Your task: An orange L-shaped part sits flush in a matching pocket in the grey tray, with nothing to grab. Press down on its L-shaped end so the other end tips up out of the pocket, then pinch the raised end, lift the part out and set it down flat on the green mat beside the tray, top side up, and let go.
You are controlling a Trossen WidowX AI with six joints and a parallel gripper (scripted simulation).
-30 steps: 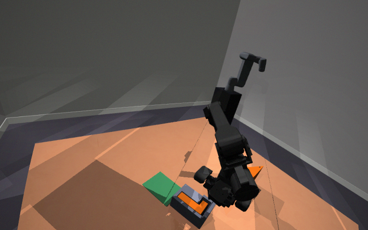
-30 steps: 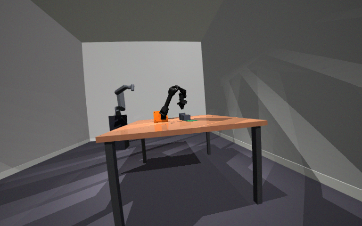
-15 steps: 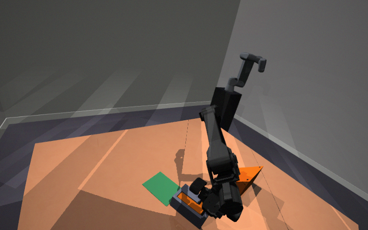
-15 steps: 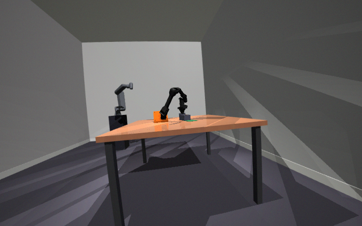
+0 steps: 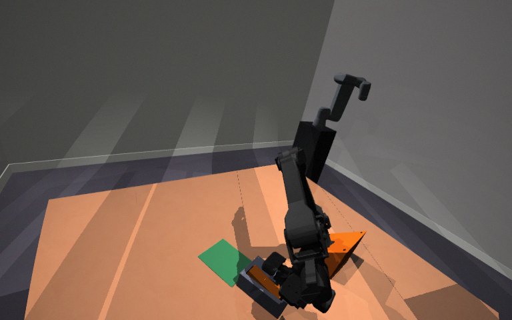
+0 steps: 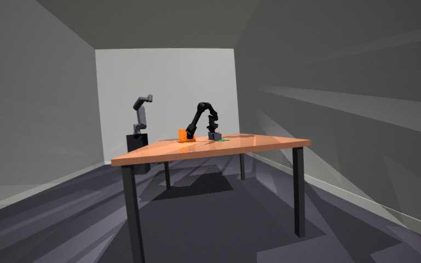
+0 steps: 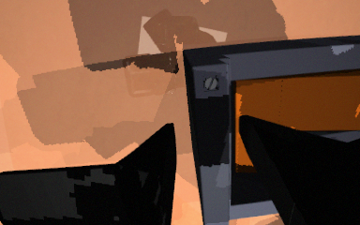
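Now: the orange l-shaped part 10 mm ahead of my gripper tip, 60 mm to the right of it and 10 mm below it. Round my gripper tip: green mat 60 mm ahead, 210 mm to the right, 70 mm below.
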